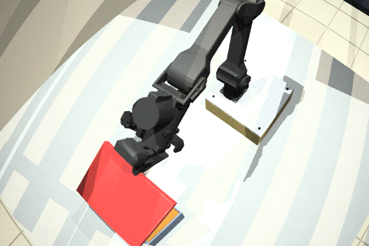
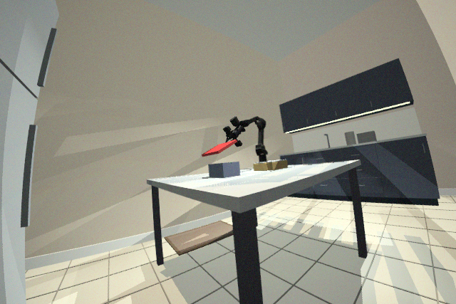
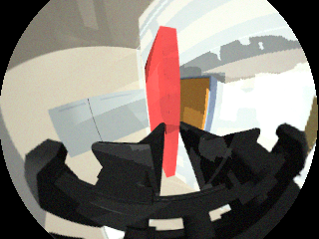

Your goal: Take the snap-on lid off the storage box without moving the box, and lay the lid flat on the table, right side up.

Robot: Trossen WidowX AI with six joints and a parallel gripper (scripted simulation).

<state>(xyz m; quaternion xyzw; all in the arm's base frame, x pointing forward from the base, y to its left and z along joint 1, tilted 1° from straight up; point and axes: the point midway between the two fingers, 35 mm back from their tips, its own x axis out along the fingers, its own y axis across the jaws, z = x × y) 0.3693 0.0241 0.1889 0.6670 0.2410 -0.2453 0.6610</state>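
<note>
Right now my gripper tip is 7 cm short of the red lid and 3 cm above it. The rest, counted from my gripper tip: storage box 19 cm below, 6 cm ahead, 2 cm to the left.
</note>
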